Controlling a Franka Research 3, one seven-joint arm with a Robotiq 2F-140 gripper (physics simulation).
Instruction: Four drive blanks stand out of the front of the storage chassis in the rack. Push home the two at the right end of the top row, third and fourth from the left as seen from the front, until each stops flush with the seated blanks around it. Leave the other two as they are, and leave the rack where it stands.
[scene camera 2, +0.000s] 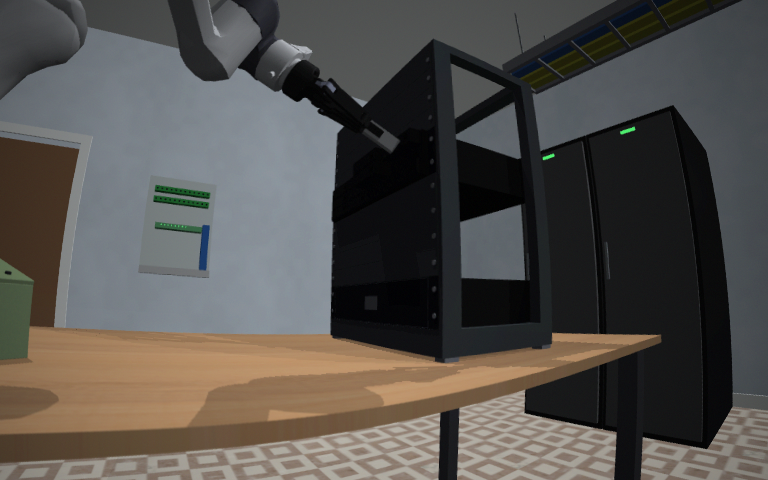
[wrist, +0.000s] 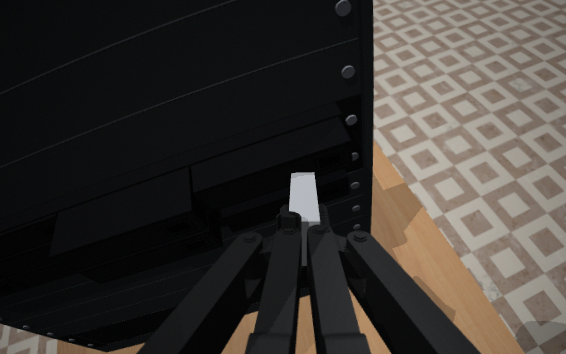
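The rack (scene camera 2: 447, 226) (wrist: 367, 60) stands on the table, its front facing the arm. The storage chassis (scene camera 2: 488, 172) is in its upper half. In the wrist view, the right-end blank of the top row (wrist: 270, 156) stands out beside the right post. The blank to its left (wrist: 125, 212) stands out farther, with a step between their fronts. Both are very dark. My gripper (scene camera 2: 390, 141) (wrist: 302, 190) is shut and empty, its pale tips in front of the right-end blank's face; contact cannot be told. The other two protruding blanks cannot be made out clearly.
The wooden table (scene camera 2: 317, 390) (wrist: 430, 260) carries the rack and, at far left, a green box (scene camera 2: 14, 316). Black cabinets (scene camera 2: 640, 226) stand behind the rack. A cable tray (scene camera 2: 589, 50) hangs above right. A lower unit (scene camera 2: 396, 305) sits at the rack's bottom.
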